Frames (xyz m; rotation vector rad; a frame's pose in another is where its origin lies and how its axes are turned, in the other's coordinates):
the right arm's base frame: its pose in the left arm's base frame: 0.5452 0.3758 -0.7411 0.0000 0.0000 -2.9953
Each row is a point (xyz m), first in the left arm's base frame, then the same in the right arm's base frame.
Working: the left arm's base frame: its pose in the right arm's base frame: 0.5942 0.2923 0.7411 0.0000 0.0000 2.9953

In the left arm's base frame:
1: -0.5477 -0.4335 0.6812
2: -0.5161 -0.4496 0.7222
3: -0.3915 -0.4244 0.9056
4: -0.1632 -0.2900 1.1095
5: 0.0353 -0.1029 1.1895
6: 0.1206 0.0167 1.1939
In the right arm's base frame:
1: 1.1992 0.6413 1.4223
2: 1.1703 0.6619 1.4633
3: 1.0433 0.6551 1.6467
4: 0.7979 0.5554 1.8506
5: 0.5742 0.3993 1.9306
6: 0.4724 0.2934 1.9350

